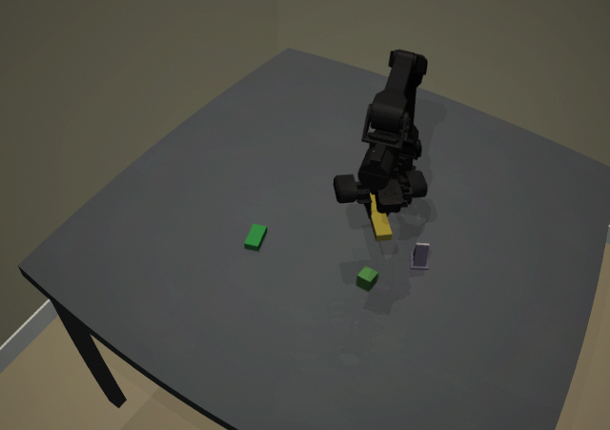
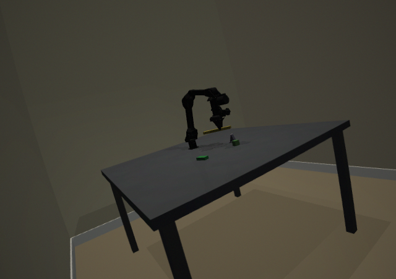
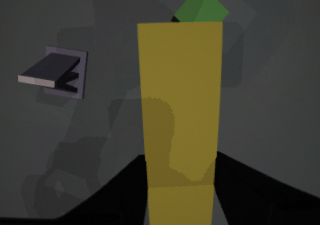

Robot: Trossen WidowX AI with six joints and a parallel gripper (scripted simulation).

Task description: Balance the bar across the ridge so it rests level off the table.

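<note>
The green cube is 100 mm below my gripper tip, 80 mm ahead of it and 30 mm to the left of it. Also, from my gripper tip: flat green block: 250 mm to the right, 110 mm below, 100 mm ahead; yellow bar: 20 mm to the right, 20 mm behind.
</note>
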